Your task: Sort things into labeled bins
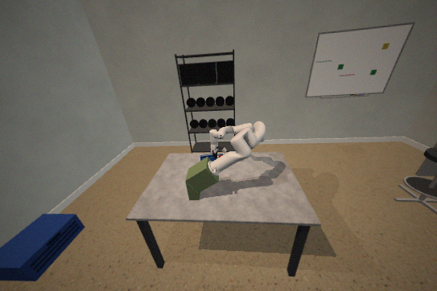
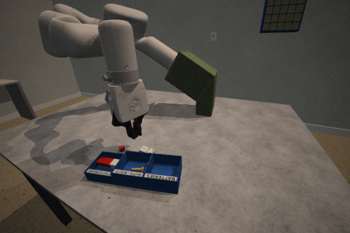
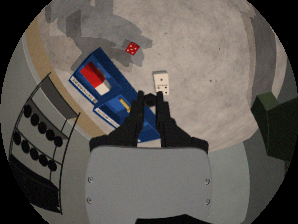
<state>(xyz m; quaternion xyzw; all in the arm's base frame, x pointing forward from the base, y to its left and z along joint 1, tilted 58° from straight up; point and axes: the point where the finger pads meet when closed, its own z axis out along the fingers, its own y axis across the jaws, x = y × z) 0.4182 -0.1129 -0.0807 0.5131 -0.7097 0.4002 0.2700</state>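
My hand is 80 mm short of the blue bin, 40 mm to the right of it and 70 mm above it. From my hand the other things lie so: white domino 10 mm behind, 30 mm to the left, 80 mm below; then black nut 20 mm below; then red die 10 mm ahead, 60 mm to the right, 80 mm below.
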